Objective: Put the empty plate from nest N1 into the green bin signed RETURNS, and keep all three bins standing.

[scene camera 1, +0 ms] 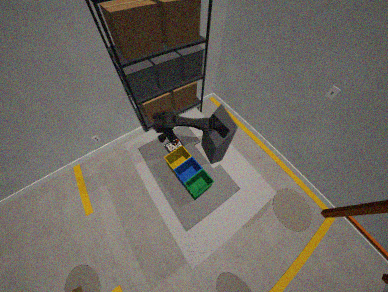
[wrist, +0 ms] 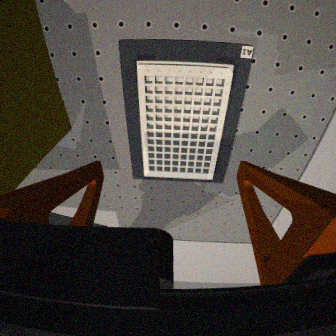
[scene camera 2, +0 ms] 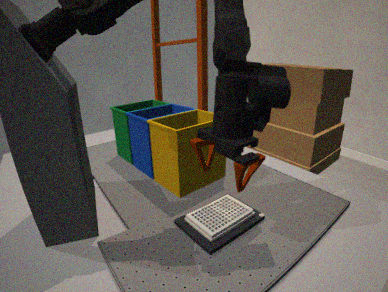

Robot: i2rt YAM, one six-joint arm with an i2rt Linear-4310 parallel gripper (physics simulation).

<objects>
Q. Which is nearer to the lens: the green bin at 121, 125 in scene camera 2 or the blue bin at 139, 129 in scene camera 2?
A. The blue bin.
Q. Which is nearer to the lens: the white plate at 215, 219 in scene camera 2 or the blue bin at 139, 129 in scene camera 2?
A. The white plate.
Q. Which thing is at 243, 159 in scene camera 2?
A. My gripper.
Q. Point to a white plate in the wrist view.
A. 182, 104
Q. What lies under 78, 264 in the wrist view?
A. My gripper.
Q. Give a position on a yellow bin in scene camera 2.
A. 176, 167
</objects>
